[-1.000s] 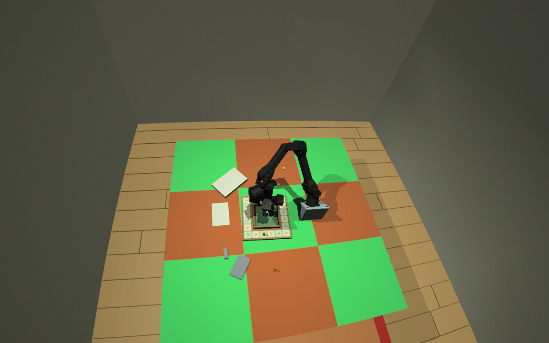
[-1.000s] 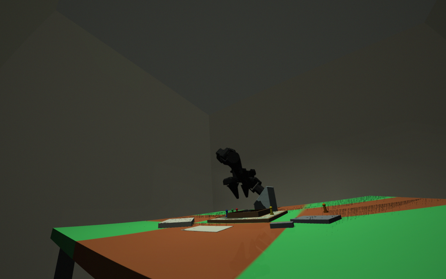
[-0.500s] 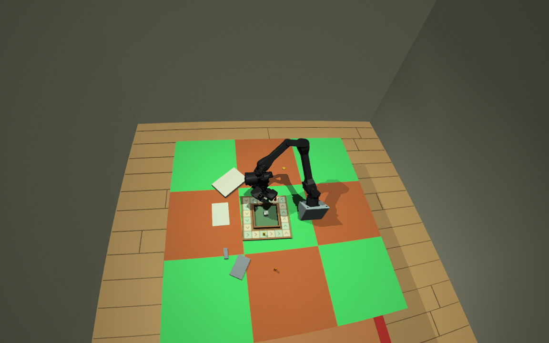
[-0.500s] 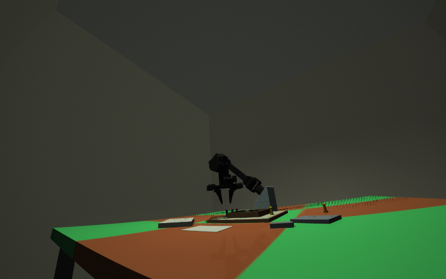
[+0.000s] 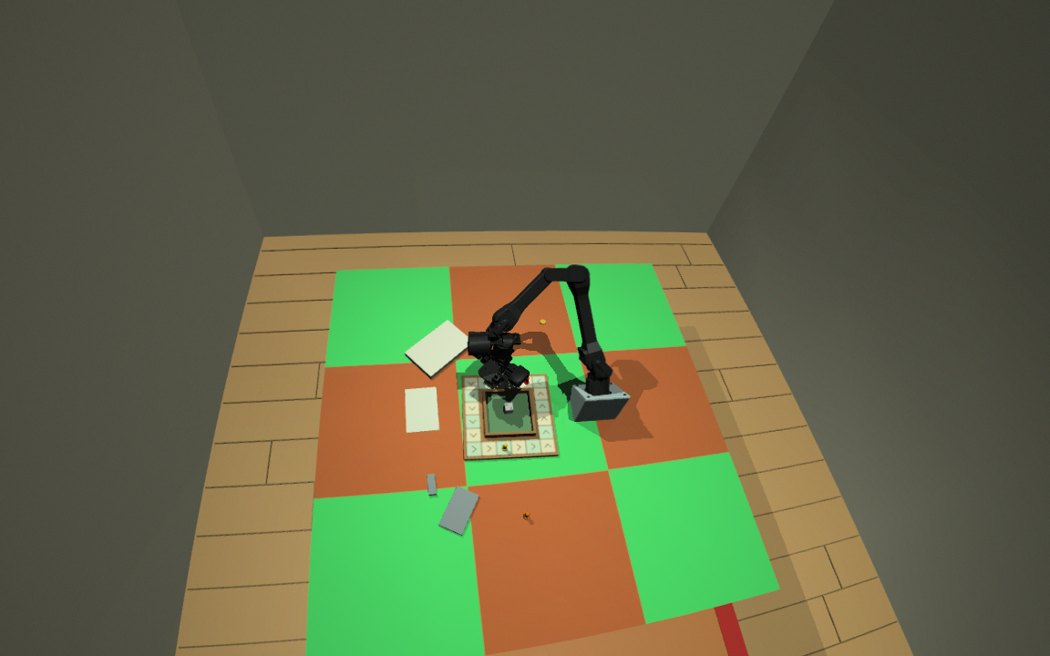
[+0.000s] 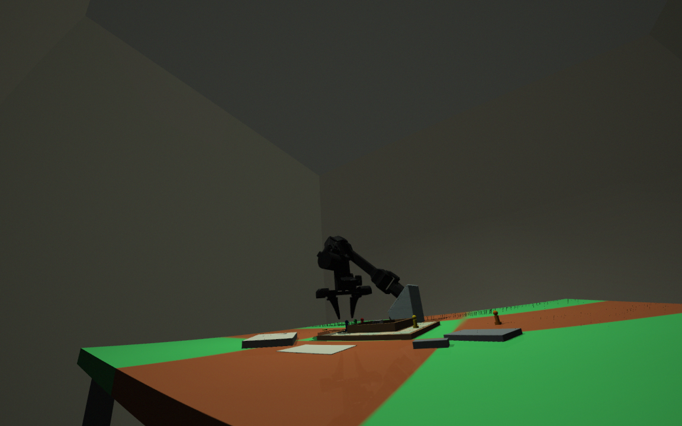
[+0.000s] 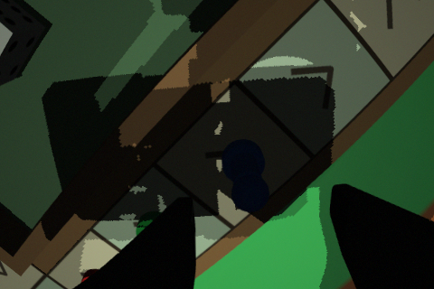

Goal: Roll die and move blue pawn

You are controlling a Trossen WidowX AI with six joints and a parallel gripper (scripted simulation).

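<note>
My gripper tip is now 20 mm above the blue pawn. From my gripper tip the other things lie so: die: 100 mm to the left, 20 mm below, 20 mm behind; red pawn: 100 mm behind, 20 mm to the left, 20 mm below; green pawn: 50 mm behind, 20 mm below, 10 mm to the left.
</note>
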